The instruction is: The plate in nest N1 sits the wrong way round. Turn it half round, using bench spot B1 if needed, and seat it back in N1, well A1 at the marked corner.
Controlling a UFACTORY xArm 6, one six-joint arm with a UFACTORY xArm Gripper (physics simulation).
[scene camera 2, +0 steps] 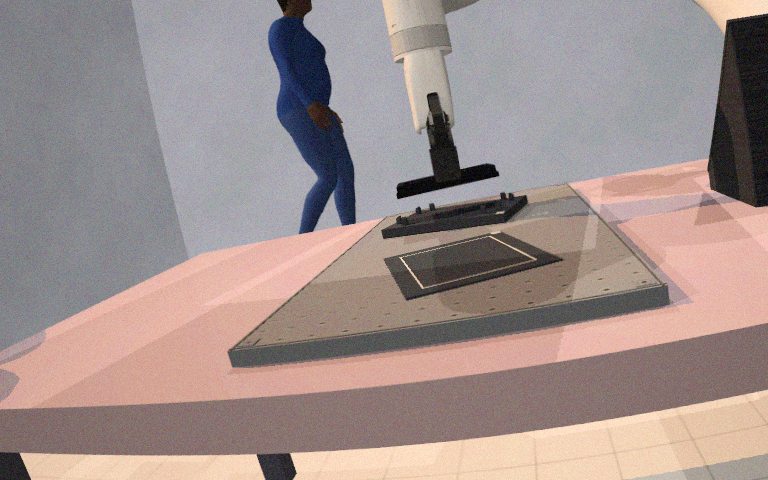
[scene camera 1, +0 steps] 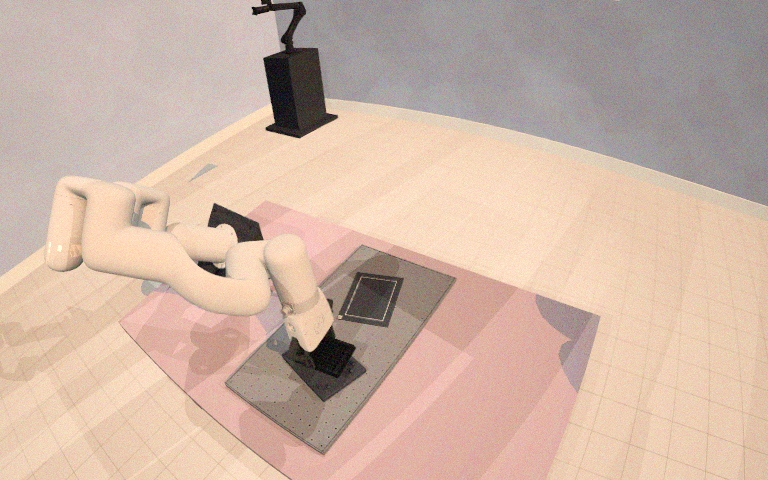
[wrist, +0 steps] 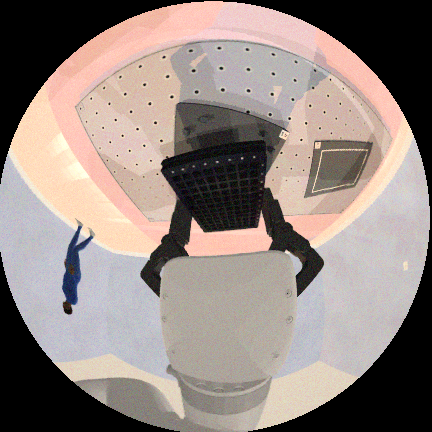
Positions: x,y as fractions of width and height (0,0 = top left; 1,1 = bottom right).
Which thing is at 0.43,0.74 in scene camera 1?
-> A black well plate.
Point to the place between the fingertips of the gripper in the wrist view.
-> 0.52,0.47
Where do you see a black well plate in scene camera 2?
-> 0.63,0.36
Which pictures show the gripper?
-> Scene camera 2, scene camera 1 and the wrist view: all of them.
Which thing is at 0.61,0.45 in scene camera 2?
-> A dark nest N1.
